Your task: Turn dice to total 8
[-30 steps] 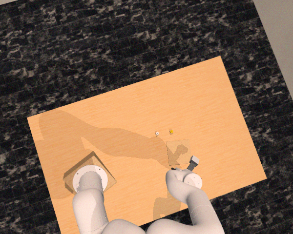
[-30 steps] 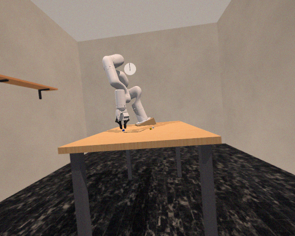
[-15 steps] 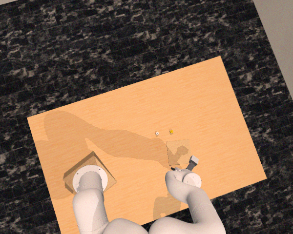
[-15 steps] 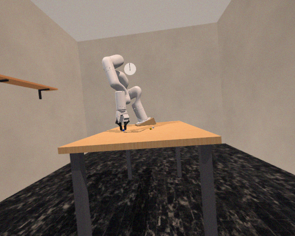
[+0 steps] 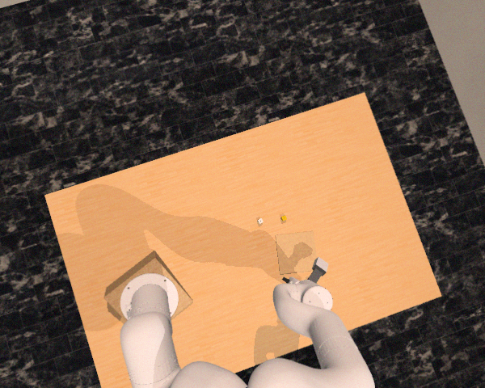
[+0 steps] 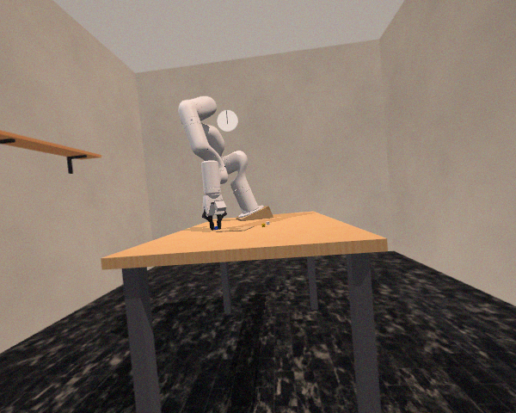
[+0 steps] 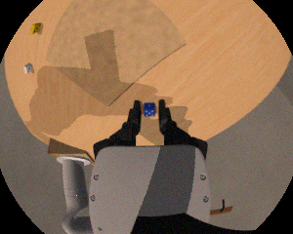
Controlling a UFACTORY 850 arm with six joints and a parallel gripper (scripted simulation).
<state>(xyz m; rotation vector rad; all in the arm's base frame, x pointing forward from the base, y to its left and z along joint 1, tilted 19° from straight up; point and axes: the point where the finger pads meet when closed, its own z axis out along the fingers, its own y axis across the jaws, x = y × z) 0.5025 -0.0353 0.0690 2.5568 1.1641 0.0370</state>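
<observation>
The blue die lies 1 cm below my hand. From my hand the other things lie so: white die: 8 cm behind, 25 cm to the left, 1 cm below; tan mat: 3 cm ahead, 11 cm to the left, 2 cm below; yellow die: 1 cm ahead, 24 cm to the left, 1 cm below.
</observation>
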